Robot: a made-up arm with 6 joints.
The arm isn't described. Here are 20 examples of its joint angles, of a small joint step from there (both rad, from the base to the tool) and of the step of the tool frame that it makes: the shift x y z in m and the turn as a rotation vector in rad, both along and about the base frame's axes.
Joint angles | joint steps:
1: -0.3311 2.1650 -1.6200 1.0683 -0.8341 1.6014 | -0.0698 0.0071 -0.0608 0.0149 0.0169 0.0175
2: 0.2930 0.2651 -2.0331 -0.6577 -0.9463 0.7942 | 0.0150 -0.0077 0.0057 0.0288 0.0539 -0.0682
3: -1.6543 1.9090 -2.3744 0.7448 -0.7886 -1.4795 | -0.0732 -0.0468 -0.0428 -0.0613 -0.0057 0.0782
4: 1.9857 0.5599 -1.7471 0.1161 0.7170 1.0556 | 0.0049 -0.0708 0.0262 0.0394 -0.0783 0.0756
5: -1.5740 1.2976 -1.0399 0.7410 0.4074 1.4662 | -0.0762 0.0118 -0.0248 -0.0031 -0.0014 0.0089
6: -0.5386 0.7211 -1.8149 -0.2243 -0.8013 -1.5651 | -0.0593 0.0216 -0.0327 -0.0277 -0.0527 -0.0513
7: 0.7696 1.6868 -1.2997 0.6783 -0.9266 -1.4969 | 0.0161 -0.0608 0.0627 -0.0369 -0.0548 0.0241
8: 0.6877 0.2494 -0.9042 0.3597 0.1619 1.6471 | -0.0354 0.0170 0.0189 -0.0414 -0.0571 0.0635
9: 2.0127 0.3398 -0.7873 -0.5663 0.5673 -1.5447 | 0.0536 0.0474 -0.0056 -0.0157 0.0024 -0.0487
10: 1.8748 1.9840 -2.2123 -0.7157 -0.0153 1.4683 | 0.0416 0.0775 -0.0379 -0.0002 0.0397 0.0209
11: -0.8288 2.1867 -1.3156 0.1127 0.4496 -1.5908 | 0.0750 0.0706 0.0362 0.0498 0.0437 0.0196
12: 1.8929 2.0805 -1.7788 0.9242 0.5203 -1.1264 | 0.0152 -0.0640 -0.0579 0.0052 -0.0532 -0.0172
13: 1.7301 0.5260 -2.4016 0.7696 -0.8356 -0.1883 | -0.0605 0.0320 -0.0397 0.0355 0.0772 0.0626
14: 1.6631 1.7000 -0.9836 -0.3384 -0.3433 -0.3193 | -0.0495 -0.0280 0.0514 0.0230 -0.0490 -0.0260
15: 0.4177 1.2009 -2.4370 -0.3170 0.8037 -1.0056 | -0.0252 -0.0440 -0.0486 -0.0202 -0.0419 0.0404
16: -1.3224 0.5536 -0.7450 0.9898 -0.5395 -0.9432 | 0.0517 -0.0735 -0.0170 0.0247 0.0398 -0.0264
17: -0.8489 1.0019 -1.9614 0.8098 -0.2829 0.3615 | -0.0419 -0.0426 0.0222 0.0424 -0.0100 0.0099
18: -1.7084 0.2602 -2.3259 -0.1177 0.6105 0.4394 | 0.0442 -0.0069 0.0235 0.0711 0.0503 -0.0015
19: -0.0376 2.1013 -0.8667 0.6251 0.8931 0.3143 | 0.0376 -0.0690 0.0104 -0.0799 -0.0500 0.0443
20: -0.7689 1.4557 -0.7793 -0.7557 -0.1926 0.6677 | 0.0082 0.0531 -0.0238 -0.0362 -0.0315 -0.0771
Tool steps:
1: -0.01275 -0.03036 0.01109 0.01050 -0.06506 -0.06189
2: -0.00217 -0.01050 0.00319 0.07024 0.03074 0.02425
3: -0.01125 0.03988 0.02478 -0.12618 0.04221 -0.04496
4: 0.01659 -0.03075 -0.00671 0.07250 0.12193 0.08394
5: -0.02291 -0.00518 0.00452 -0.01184 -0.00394 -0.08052
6: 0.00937 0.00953 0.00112 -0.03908 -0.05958 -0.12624
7: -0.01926 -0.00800 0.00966 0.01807 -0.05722 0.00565
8: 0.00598 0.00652 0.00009 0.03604 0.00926 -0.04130
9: -0.00431 0.00972 -0.00030 -0.02486 -0.07940 0.04372
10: -0.02179 0.01610 -0.02693 -0.07461 0.00381 0.02262
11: 0.01009 0.03620 -0.03779 0.13778 0.07577 0.02295
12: 0.00065 -0.01221 0.05198 0.15675 0.03715 -0.02055
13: -0.02648 0.00192 0.01199 -0.00074 -0.11119 -0.02061
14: 0.01866 -0.00327 0.00078 0.02574 0.00484 -0.04323
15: -0.03641 -0.01548 0.00900 0.06948 -0.12409 -0.01958
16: -0.00456 0.02668 0.00537 -0.05769 -0.00923 0.07735
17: -0.01212 0.01220 -0.00434 -0.00279 -0.04199 0.00060
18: -0.01944 -0.00179 0.00134 0.07044 0.02729 0.10463
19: -0.00074 0.00768 0.01800 -0.07414 -0.08020 0.05924
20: 0.00990 -0.00114 -0.01087 -0.06501 0.05628 0.08030
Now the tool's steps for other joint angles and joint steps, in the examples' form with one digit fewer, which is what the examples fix.
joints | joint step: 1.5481 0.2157 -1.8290 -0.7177 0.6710 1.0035 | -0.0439 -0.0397 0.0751 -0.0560 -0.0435 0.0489
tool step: -0.0147 0.0060 -0.0077 0.0163 -0.0066 -0.0617
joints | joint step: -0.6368 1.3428 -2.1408 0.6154 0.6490 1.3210 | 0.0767 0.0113 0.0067 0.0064 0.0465 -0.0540
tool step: 0.0130 0.0104 -0.0064 -0.0330 0.0665 0.0839
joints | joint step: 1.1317 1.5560 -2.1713 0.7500 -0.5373 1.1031 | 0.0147 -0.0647 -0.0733 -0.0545 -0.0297 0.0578
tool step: -0.0304 -0.0540 0.0206 0.1613 -0.0809 0.0132
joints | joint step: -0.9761 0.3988 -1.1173 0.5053 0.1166 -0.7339 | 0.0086 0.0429 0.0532 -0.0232 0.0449 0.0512
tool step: 0.0214 -0.0273 -0.0112 0.1202 0.0704 0.0384
